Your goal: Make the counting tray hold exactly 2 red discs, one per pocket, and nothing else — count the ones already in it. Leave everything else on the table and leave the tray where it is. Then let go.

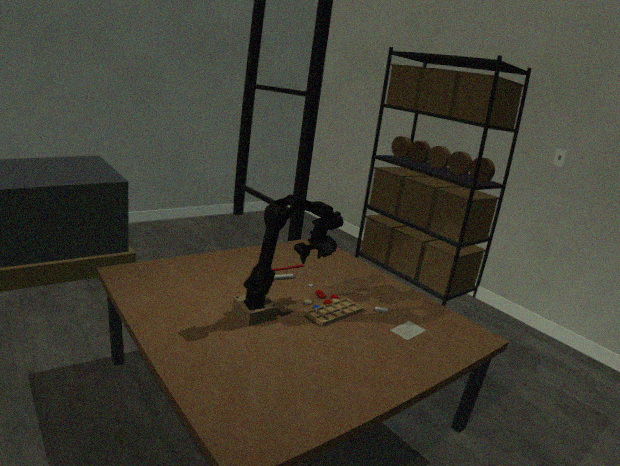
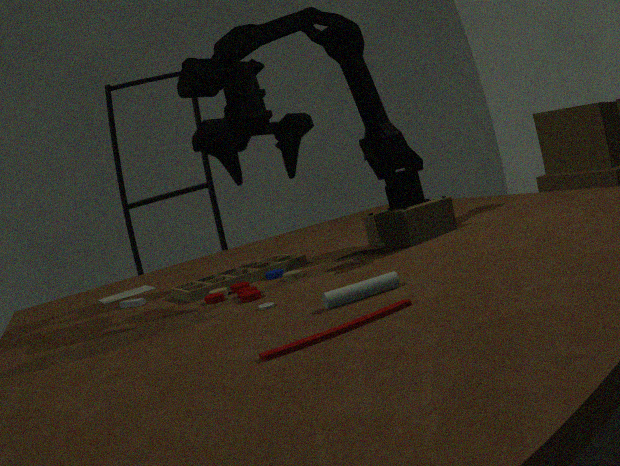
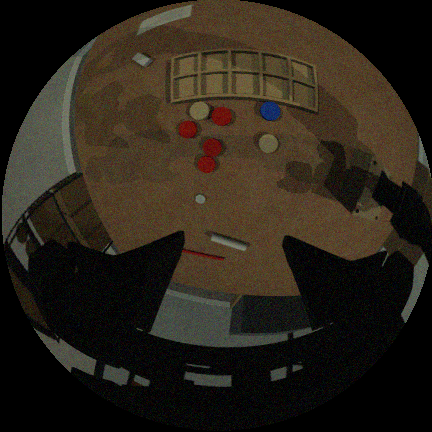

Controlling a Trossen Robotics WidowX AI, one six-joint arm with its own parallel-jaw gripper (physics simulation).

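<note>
The wooden counting tray has two rows of five pockets; no disc shows in any pocket. Several red discs lie outside it on the table. One red disc is near its long side beside a cream disc. Another red disc is further left. Two more, a red disc and a red disc, lie close together. A blue disc lies beside the tray. My gripper is open and empty, high above the table.
A second cream disc lies near the blue one. A small white disc, white cylinder and red rod lie on the table. A small white block and white sheet lie beyond the tray's end.
</note>
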